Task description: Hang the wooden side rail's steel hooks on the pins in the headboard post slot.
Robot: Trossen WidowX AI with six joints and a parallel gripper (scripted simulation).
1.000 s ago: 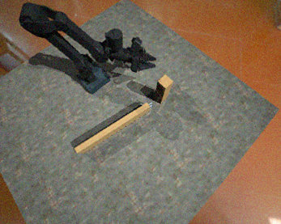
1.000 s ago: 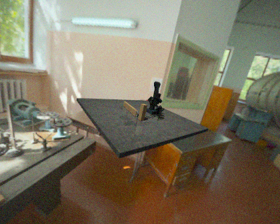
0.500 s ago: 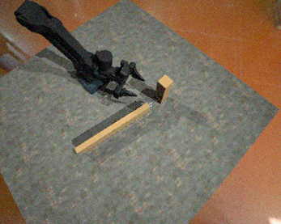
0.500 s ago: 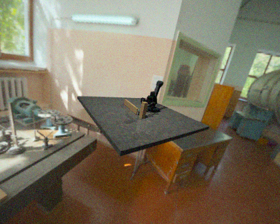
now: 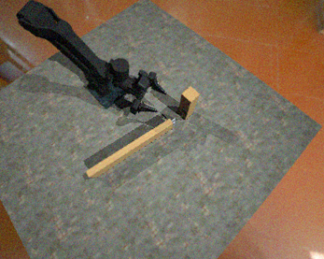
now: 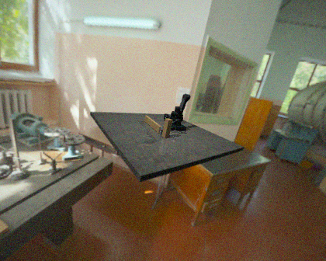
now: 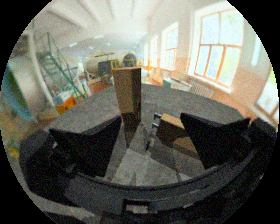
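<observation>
My gripper tip is now 90 mm to the right of the headboard post, 60 mm short of it and 40 mm above it.
</observation>
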